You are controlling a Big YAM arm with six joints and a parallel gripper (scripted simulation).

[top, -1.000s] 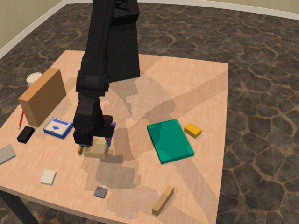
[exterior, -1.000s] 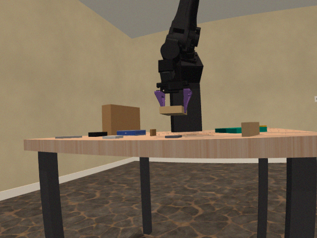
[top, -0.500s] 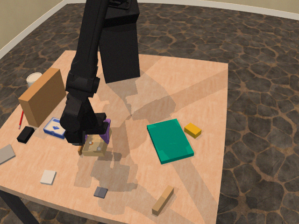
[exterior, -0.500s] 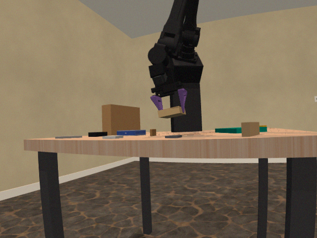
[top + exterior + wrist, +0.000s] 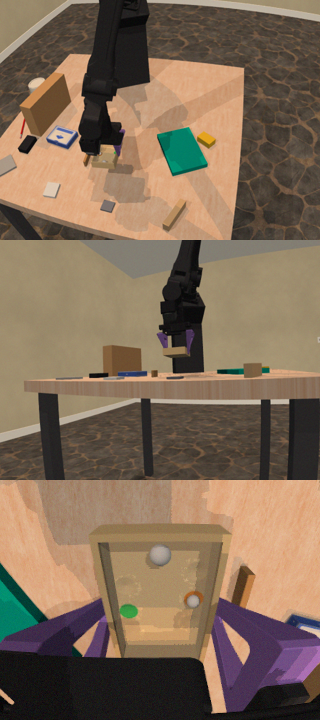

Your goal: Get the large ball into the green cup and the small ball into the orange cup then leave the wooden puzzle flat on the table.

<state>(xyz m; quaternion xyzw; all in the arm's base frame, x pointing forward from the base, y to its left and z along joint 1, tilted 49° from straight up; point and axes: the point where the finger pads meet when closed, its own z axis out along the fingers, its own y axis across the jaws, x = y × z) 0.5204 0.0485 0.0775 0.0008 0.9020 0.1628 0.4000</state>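
Now: hand 14 cm short of the grey tile, 4 cm to the right of it and 8 cm above it. The rest, counted from my hand: green book 13 cm behind, 19 cm to the left, 7 cm below; wooden puzzle 1 cm below; white tile 14 cm ahead, 15 cm to the right, 8 cm below.
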